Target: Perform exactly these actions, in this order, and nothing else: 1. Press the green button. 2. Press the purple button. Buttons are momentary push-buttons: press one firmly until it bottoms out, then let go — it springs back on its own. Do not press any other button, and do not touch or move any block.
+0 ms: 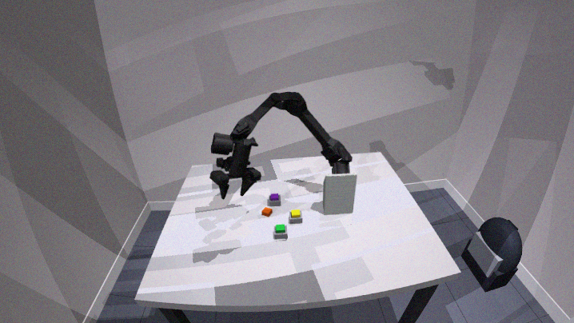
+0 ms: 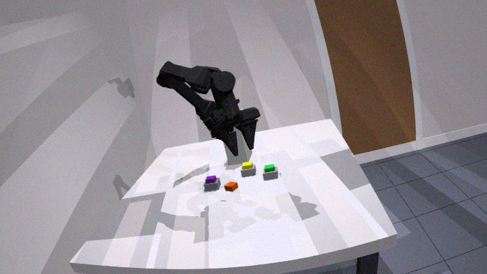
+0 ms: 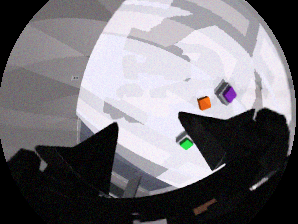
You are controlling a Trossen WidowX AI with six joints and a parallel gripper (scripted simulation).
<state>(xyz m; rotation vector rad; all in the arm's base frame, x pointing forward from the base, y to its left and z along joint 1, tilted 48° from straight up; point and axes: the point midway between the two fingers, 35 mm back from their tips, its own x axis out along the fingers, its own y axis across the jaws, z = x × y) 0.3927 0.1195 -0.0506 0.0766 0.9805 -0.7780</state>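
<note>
My gripper tip is 160 mm past the green button, 120 mm above it and 30 mm to the right of it. Round my gripper tip: purple button (160 mm to the right, 130 mm behind, 120 mm below); then orange block (140 mm below, 100 mm behind, 90 mm to the right); then yellow button (220 mm behind, 120 mm below, 50 mm to the right).
</note>
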